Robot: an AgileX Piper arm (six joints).
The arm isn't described. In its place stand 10 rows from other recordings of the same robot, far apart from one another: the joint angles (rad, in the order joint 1, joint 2, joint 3, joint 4, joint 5, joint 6), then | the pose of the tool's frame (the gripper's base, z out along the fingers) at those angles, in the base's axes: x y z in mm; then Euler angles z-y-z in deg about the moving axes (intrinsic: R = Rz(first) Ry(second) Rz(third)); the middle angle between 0 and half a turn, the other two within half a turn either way.
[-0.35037, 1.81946, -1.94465, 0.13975, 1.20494, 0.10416] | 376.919, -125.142, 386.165, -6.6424, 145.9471, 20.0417
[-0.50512, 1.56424, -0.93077, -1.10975, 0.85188, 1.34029] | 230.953, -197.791, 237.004, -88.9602, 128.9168, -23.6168
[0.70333, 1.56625, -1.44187, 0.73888, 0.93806, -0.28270] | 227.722, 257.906, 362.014, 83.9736, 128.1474, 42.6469
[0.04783, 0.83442, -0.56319, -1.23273, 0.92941, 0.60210] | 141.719, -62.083, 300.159, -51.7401, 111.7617, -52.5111
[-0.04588, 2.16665, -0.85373, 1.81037, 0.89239, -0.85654] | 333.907, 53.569, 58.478, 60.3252, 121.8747, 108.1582
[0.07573, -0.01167, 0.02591, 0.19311, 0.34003, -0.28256] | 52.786, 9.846, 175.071, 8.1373, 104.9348, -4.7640
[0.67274, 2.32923, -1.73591, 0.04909, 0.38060, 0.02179] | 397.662, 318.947, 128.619, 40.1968, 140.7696, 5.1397
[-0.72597, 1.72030, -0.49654, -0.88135, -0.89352, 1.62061] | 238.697, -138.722, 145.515, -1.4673, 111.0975, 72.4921
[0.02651, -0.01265, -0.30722, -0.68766, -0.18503, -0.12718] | 15.416, 11.039, 324.800, 9.3750, 58.6870, -50.3055
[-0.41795, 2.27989, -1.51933, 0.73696, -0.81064, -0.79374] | 441.160, -244.422, 172.075, -53.0950, 90.5820, -13.7839
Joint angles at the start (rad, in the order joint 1, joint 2, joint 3, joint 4, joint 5, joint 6): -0.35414, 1.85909, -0.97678, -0.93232, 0.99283, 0.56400
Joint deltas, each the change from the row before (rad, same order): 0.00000, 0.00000, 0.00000, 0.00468, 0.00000, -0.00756; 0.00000, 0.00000, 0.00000, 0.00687, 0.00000, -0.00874; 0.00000, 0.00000, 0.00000, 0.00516, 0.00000, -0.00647; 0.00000, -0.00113, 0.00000, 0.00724, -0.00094, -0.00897; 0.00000, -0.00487, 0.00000, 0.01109, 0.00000, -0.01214; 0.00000, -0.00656, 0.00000, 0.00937, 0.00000, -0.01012; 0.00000, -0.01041, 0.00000, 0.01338, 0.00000, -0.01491; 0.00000, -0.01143, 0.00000, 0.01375, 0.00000, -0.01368; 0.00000, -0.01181, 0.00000, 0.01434, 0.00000, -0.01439; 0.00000, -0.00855, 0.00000, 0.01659, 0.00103, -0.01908; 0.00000, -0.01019, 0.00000, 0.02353, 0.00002, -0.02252; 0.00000, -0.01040, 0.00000, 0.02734, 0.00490, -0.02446; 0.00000, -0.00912, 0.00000, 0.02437, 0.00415, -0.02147; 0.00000, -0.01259, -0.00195, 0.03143, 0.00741, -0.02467
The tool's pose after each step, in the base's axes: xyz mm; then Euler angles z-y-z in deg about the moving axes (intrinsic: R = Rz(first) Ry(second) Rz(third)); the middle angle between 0 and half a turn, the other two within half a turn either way. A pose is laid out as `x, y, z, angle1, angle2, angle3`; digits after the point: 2 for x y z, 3 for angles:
270.33, -164.97, 151.64, -108.247, 137.882, -91.454
270.16, -164.57, 151.35, -108.518, 138.157, -91.941
270.03, -164.27, 151.13, -108.722, 138.364, -92.303
269.91, -163.83, 151.14, -108.868, 138.683, -92.657
269.51, -163.12, 152.19, -108.988, 139.122, -92.912
269.12, -162.50, 153.82, -108.921, 139.493, -92.902
268.51, -161.58, 156.47, -108.738, 140.024, -92.811
267.85, -160.62, 159.41, -108.475, 140.572, -92.544
267.15, -159.59, 162.43, -108.182, 141.147, -92.265
266.43, -158.47, 164.37, -108.263, 141.800, -92.597
265.63, -156.86, 166.50, -108.370, 142.778, -92.878
264.35, -155.01, 168.66, -108.984, 143.807, -93.564
263.25, -153.33, 170.52, -109.512, 144.746, -94.163
262.06, -151.24, 173.62, -110.130, 145.930, -94.647

